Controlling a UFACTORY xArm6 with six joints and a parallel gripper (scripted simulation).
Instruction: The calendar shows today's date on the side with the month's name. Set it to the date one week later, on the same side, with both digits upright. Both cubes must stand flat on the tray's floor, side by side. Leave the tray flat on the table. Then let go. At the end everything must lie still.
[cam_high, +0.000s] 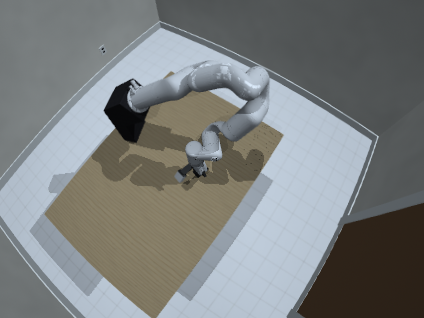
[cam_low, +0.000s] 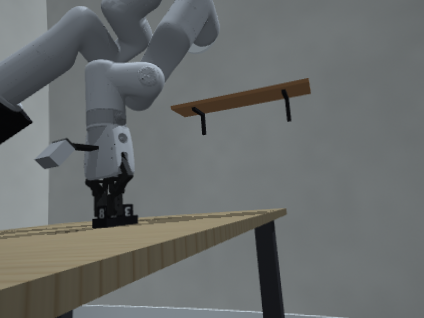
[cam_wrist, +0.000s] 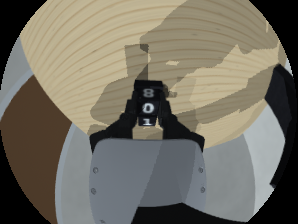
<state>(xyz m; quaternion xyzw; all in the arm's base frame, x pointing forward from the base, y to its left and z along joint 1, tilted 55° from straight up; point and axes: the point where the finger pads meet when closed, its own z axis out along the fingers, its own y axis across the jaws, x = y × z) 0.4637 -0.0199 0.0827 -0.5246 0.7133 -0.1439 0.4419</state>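
The black calendar tray is 3 cm below my hand and 2 cm to the left of it. Round my hand: black cube: 3 cm to the left, 2 cm below.
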